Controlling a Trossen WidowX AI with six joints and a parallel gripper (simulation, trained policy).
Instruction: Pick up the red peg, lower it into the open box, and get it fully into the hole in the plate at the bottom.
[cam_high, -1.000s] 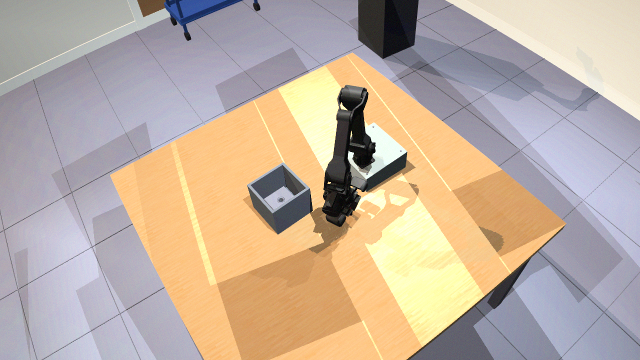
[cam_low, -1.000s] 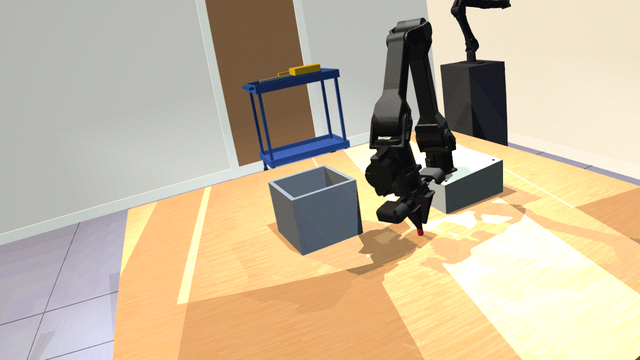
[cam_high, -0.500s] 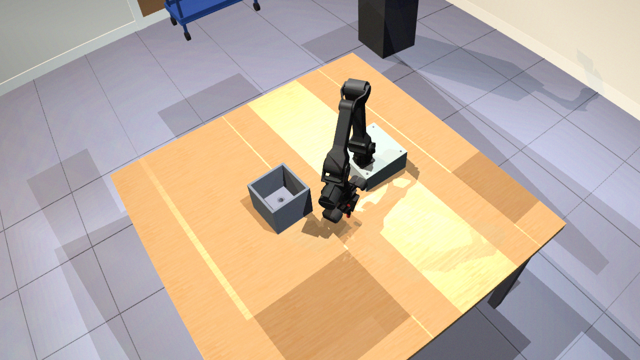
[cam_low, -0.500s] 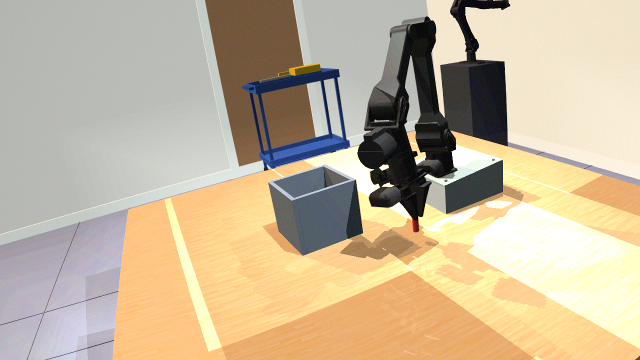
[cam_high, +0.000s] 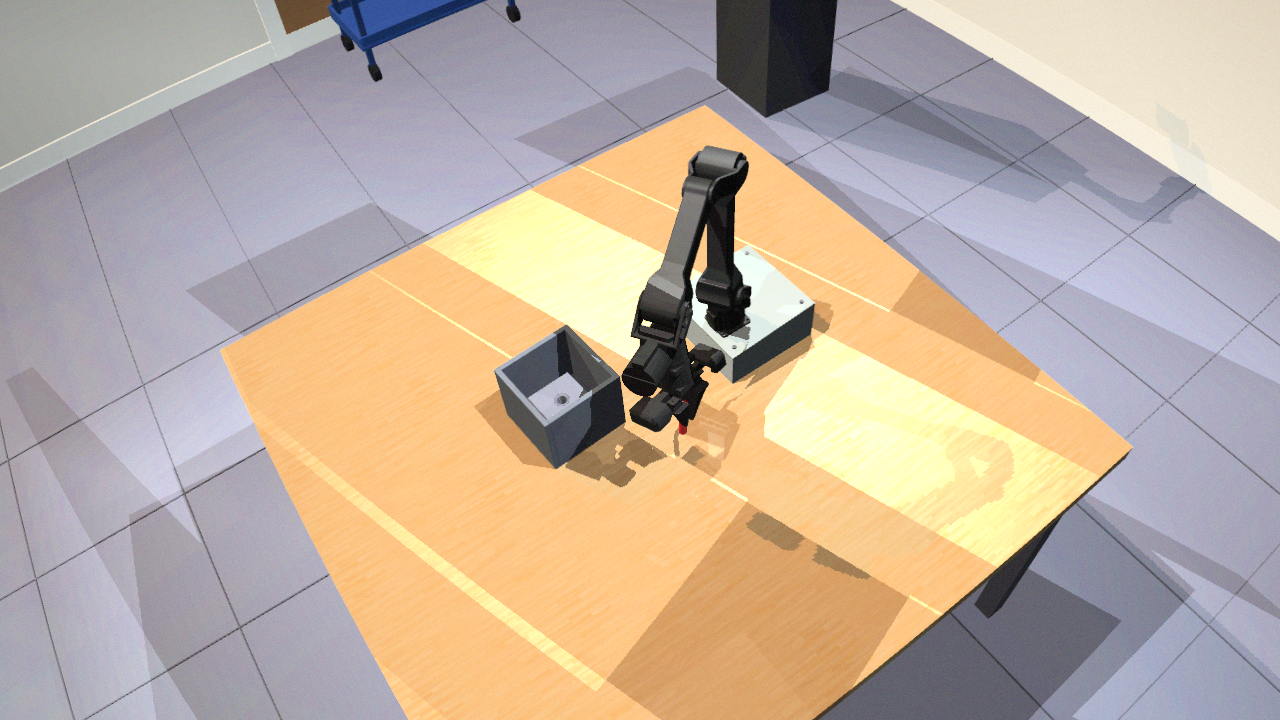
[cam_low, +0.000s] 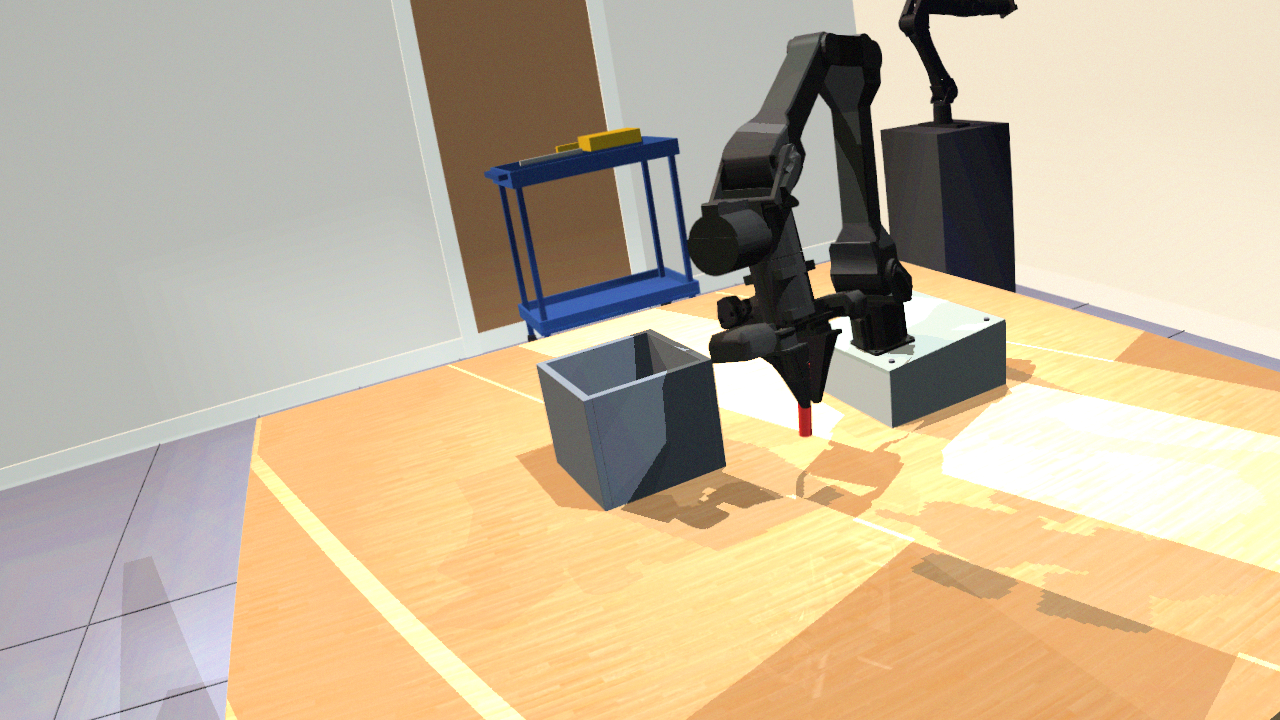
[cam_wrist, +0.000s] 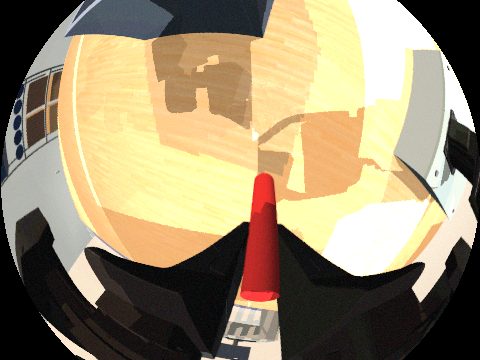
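The plate lies 14 cm ahead of my gripper tip, 20 cm to the right of it and 6 cm below it. The rest, counted from my gripper tip: red peg 1 cm to the right.
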